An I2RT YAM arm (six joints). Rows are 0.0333 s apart.
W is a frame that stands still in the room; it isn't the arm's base.
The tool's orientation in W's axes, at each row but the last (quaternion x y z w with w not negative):
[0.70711 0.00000 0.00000 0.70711]
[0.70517 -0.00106 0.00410 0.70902]
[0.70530 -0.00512 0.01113 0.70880]
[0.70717 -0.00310 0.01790 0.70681]
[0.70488 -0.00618 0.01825 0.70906]
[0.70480 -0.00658 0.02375 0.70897]
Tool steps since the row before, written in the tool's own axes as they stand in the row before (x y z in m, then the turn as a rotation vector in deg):
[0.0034 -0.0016 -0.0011 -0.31 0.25 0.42]
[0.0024 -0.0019 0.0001 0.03 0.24 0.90]
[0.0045 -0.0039 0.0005 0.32 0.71 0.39]
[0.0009 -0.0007 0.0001 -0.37 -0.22 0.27]
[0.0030 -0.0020 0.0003 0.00 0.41 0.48]
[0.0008 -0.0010 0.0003 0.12 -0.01 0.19]
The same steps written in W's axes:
[0.0034 0.0011 -0.0016 -0.31 -0.42 0.25]
[0.0024 -0.0001 -0.0019 0.03 -0.90 0.25]
[0.0046 -0.0005 -0.0038 0.31 -0.38 0.72]
[0.0009 -0.0001 -0.0007 -0.36 -0.28 -0.23]
[0.0031 -0.0003 -0.0019 -0.01 -0.48 0.41]
[0.0008 -0.0003 -0.0010 0.12 -0.19 0.00]

